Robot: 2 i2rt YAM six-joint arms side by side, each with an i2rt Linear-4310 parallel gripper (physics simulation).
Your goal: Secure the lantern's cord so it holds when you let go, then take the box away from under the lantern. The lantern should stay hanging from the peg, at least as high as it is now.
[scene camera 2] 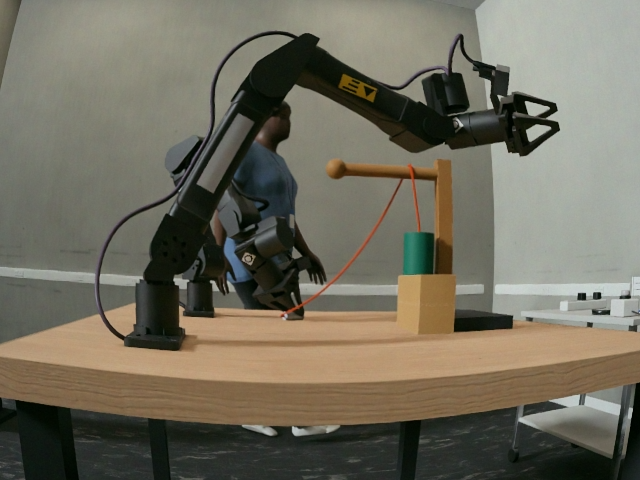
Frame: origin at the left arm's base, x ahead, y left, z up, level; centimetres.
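Where they show: left gripper, fingertip midpoint: [300, 315]; right gripper, fingertip midpoint: [558, 115]; left arm's base, origin of the base link: [199, 314]; right arm's base, origin of the base link: [157, 339].
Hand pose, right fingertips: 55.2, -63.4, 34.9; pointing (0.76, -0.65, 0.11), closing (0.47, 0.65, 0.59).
Each offset is from my right fingertips to the top centre of the thing, as dx, dy, dz. "spot": to the spot under its first point.
The green lantern {-13.2, +35.3, -16.9} [418, 253] stands upright on the light wooden box {-13.9, +29.3, -24.9} [426, 304]. An orange cord {spot: -19.8, +41.9, -15.2} [377, 227] runs from the lantern's top over the wooden peg {-18.9, +37.5, -3.6} [382, 171], then slants down left to the table top. My left gripper [293, 312] is low at the table, shut on the cord near its end, where a small white piece shows. The exact grip is partly hidden by the fingers. My right gripper [557, 116] is open and empty, above and to the right of the peg's post {-7.5, +36.1, -1.9} [444, 217].
The peg has a round knob at its left end. Its post rises behind the box, beside a black base slab {spot: -4.7, +20.7, -33.1} [485, 320]. My right arm stretches high across the view above the peg. A person in blue stands behind the table [320, 397]. A white cart stands at the right.
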